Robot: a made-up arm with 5 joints. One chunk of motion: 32 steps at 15 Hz.
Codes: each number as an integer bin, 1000 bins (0 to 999) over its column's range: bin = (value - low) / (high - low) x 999, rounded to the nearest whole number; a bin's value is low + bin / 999 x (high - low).
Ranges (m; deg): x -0.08..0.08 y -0.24..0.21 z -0.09..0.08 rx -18..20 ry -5..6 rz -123..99
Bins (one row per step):
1: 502 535 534 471 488 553
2: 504 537 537 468 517 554
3: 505 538 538 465 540 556
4: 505 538 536 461 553 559
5: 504 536 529 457 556 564
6: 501 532 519 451 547 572
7: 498 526 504 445 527 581
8: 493 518 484 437 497 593
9: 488 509 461 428 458 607
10: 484 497 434 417 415 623
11: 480 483 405 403 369 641
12: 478 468 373 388 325 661
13: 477 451 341 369 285 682
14: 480 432 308 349 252 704
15: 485 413 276 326 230 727
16: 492 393 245 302 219 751
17: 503 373 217 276 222 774
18: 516 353 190 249 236 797
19: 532 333 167 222 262 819
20: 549 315 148 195 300 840
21: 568 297 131 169 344 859
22: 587 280 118 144 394 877
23: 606 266 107 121 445 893
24: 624 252 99 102 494 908
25: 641 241 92 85 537 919
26: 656 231 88 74 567 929
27: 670 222 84 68 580 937
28: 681 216 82 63 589 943
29: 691 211 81 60 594 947
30: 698 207 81 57 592 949
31: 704 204 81 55 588 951
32: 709 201 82 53 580 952
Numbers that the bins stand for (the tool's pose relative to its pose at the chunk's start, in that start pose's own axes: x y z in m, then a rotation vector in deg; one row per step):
1: 0.0004 0.0010 0.0009 -0.08 0.37 -0.11
2: 0.0007 0.0019 0.0014 -0.20 0.69 0.11
3: 0.0009 0.0023 0.0016 -0.31 0.95 0.56
4: 0.0009 0.0023 0.0012 -0.46 1.09 1.22
5: 0.0007 0.0014 0.0000 -0.62 1.12 2.33
6: 0.0002 -0.0004 -0.0017 -0.84 1.02 4.11
7: -0.0002 -0.0031 -0.0042 -1.07 0.80 6.11
8: -0.0010 -0.0067 -0.0076 -1.38 0.47 8.78
9: -0.0018 -0.0107 -0.0116 -1.72 0.04 11.89
10: -0.0025 -0.0161 -0.0161 -2.14 -0.43 15.44
11: -0.0031 -0.0224 -0.0211 -2.67 -0.94 19.44
12: -0.0034 -0.0292 -0.0265 -3.24 -1.42 23.89
13: -0.0036 -0.0368 -0.0320 -3.96 -1.86 28.56
14: -0.0031 -0.0454 -0.0376 -4.72 -2.23 33.44
15: -0.0023 -0.0540 -0.0430 -5.60 -2.47 38.56
16: -0.0012 -0.0630 -0.0483 -6.51 -2.59 43.89
17: 0.0006 -0.0720 -0.0531 -7.50 -2.56 49.00
18: 0.0026 -0.0810 -0.0577 -8.53 -2.40 54.11
19: 0.0052 -0.0900 -0.0616 -9.56 -2.12 59.00
20: 0.0079 -0.0981 -0.0648 -10.58 -1.70 63.67
21: 0.0110 -0.1062 -0.0677 -11.57 -1.21 67.89
22: 0.0140 -0.1139 -0.0699 -12.52 -0.66 71.89
23: 0.0171 -0.1202 -0.0718 -13.40 -0.10 75.44
24: 0.0199 -0.1265 -0.0732 -14.12 0.44 78.78
25: 0.0227 -0.1314 -0.0743 -14.77 0.91 81.22
26: 0.0251 -0.1359 -0.0750 -15.19 1.24 83.44
27: 0.0273 -0.1400 -0.0757 -15.41 1.39 85.22
28: 0.0291 -0.1427 -0.0760 -15.60 1.49 86.56
29: 0.0307 -0.1450 -0.0762 -15.72 1.54 87.44
30: 0.0318 -0.1468 -0.0762 -15.83 1.52 87.89
31: 0.0328 -0.1481 -0.0762 -15.91 1.47 88.33
32: 0.0336 -0.1495 -0.0760 -15.98 1.39 88.56

